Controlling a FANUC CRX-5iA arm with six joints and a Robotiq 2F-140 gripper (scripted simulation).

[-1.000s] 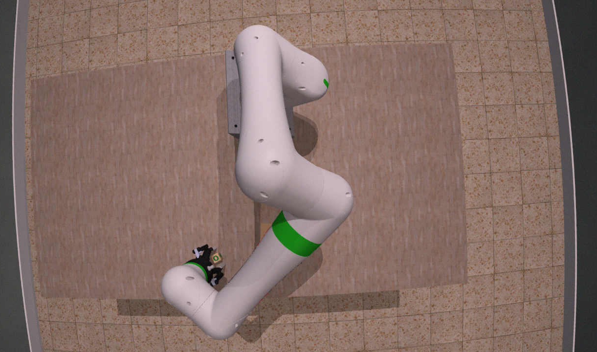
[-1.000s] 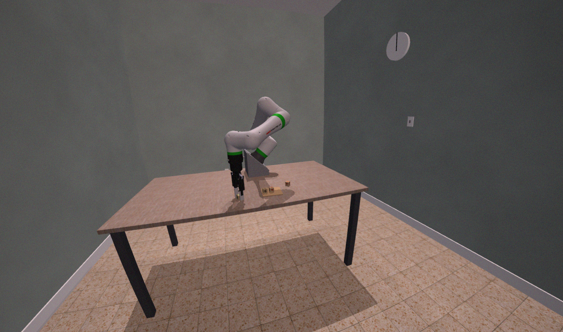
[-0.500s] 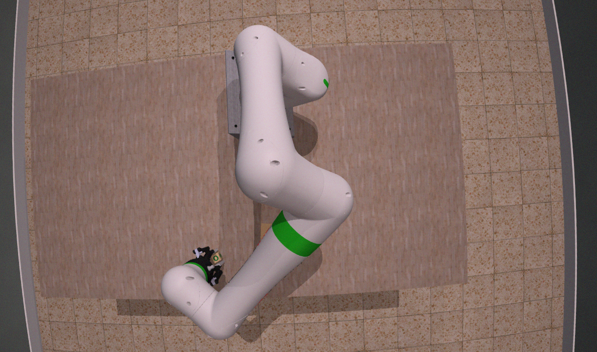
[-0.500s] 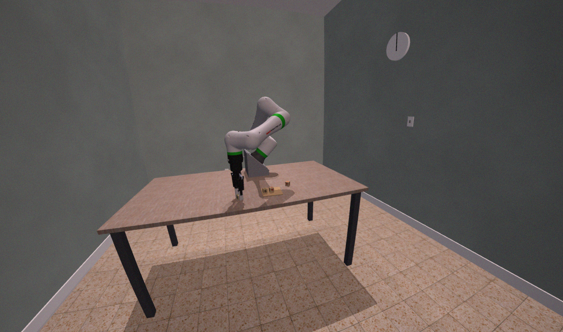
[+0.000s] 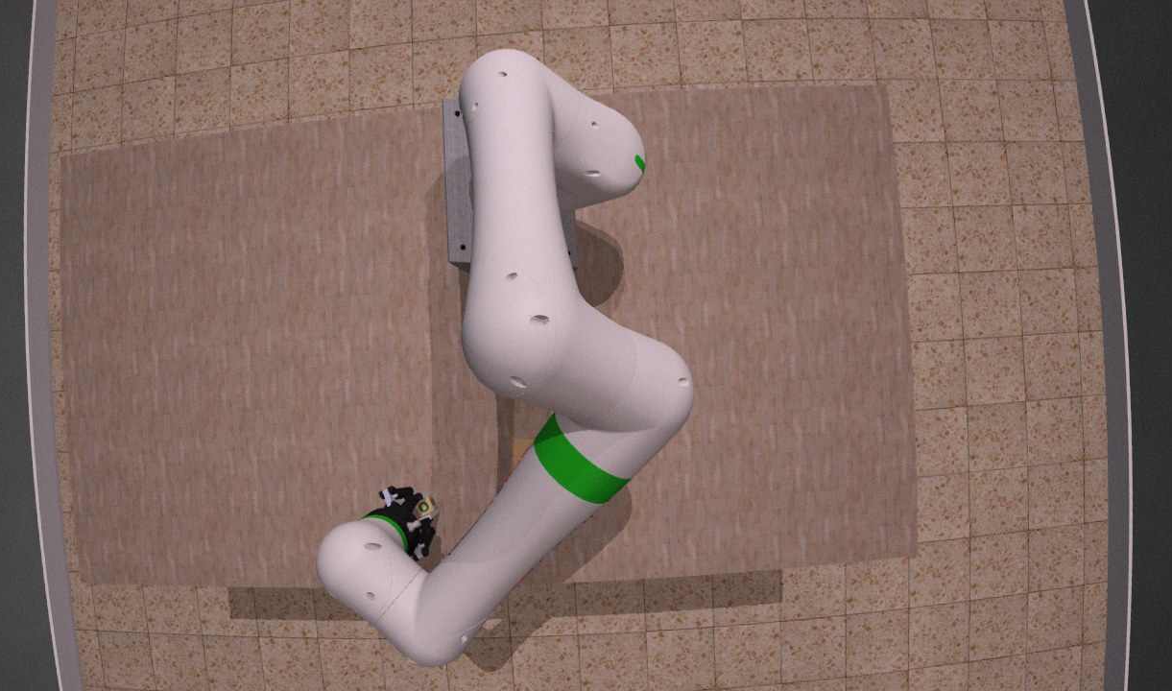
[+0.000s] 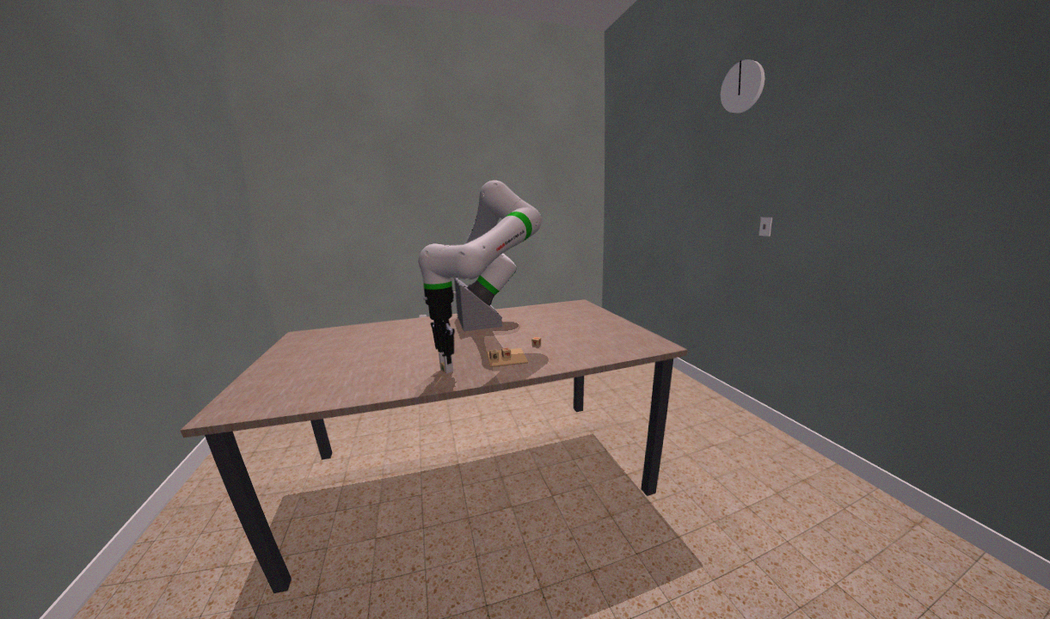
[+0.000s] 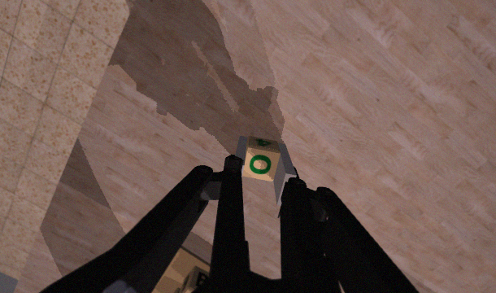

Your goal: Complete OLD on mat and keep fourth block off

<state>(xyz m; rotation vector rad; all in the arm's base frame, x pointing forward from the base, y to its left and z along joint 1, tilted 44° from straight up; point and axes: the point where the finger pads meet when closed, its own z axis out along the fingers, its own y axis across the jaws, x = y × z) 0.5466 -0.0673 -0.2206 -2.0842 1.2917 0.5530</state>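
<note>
Right now my hand is 23 cm to the right of the mat, 4 cm past it and 3 cm above it. Also, from my hand: block 18 cm to the left, 4 cm behind, 1 cm below.
</note>
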